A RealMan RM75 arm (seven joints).
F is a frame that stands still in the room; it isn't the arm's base.
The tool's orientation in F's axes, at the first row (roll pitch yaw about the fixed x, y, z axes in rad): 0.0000 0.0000 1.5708
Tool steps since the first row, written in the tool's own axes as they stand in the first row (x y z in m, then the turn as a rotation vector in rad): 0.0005 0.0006 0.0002 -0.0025 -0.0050 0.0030; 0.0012 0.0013 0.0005 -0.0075 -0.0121 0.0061; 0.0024 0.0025 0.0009 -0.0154 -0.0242 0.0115; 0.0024 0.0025 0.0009 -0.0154 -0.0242 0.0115; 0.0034 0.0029 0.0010 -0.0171 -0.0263 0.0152; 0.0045 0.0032 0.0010 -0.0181 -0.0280 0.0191; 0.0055 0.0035 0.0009 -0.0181 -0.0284 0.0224; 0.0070 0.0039 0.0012 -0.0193 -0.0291 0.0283; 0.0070 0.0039 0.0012 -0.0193 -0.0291 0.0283; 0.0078 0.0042 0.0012 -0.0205 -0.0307 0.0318; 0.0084 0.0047 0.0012 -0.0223 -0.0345 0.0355; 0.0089 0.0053 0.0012 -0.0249 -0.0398 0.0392; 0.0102 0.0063 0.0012 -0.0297 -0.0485 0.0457
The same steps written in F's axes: -0.0006 0.0005 0.0002 0.0050 -0.0025 0.0030; -0.0013 0.0012 0.0005 0.0121 -0.0075 0.0061; -0.0025 0.0024 0.0009 0.0242 -0.0154 0.0115; -0.0025 0.0024 0.0009 0.0242 -0.0154 0.0115; -0.0029 0.0034 0.0010 0.0263 -0.0171 0.0152; -0.0032 0.0045 0.0010 0.0280 -0.0181 0.0191; -0.0035 0.0055 0.0009 0.0284 -0.0181 0.0224; -0.0039 0.0070 0.0012 0.0291 -0.0193 0.0283; -0.0039 0.0070 0.0012 0.0291 -0.0193 0.0283; -0.0042 0.0078 0.0012 0.0307 -0.0205 0.0318; -0.0047 0.0084 0.0012 0.0345 -0.0223 0.0355; -0.0053 0.0089 0.0012 0.0398 -0.0249 0.0392; -0.0063 0.0102 0.0012 0.0485 -0.0297 0.0457
